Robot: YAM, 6 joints.
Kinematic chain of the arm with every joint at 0, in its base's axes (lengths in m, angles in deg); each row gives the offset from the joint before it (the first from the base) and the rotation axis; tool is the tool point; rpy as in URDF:
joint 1: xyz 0 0 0.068 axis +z
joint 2: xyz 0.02 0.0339 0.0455 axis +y
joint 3: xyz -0.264 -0.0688 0 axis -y
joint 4: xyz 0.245 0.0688 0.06 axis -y
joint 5: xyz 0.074 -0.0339 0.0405 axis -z
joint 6: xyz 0.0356 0 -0.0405 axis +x
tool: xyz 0 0 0 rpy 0 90 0
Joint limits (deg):
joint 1: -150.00..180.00
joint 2: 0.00..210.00
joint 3: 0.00..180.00
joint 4: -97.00..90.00
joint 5: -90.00..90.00
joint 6: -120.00..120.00
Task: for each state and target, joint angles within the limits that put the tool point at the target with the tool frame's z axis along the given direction. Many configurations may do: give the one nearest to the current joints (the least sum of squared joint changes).
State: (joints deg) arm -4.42 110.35 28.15 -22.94 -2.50 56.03
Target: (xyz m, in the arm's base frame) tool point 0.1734 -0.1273 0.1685 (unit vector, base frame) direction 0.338 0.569 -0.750
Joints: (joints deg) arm -42.44 86.58 47.22 -60.81 -40.38 56.03
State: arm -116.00 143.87 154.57 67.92 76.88 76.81
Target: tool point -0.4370 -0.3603 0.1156 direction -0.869 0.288 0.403
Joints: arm -137.62 165.95 122.27 85.67 52.97 76.81
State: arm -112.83 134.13 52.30 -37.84 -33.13 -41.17
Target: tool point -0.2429 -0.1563 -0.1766 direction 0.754 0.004 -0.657
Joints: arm -149.89 174.67 89.68 -49.89 -22.01 -41.17
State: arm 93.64 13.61 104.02 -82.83 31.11 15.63
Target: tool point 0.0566 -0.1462 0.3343 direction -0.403 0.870 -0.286
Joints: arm 111.82 0.12 80.39 -96.90 -2.90 15.63
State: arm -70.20 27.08 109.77 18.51 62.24 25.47
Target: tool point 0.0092 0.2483 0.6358 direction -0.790 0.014 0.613
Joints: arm -98.57 49.91 152.76 -22.45 51.56 25.47
